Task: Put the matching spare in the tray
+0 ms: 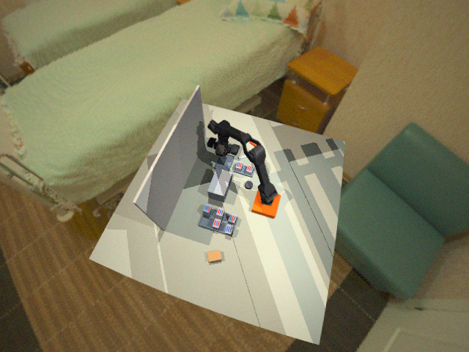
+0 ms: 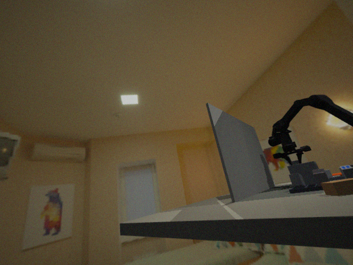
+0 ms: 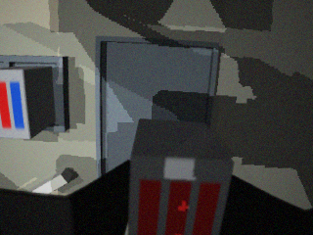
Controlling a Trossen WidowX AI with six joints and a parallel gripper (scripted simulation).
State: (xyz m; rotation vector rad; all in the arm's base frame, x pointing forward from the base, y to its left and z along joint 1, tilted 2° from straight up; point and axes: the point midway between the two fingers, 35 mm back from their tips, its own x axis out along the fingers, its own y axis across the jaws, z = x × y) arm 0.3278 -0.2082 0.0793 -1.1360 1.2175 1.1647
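Right now my gripper tip is 10 mm past the flat grey tray and 90 mm above it. From my gripper tip the other things lie so: holder: 150 mm behind, 30 mm to the left, 90 mm below; black disc: 200 mm behind, 120 mm to the left, 90 mm below; tall grey mounted unit: 40 mm behind, 200 mm to the left, 40 mm below.
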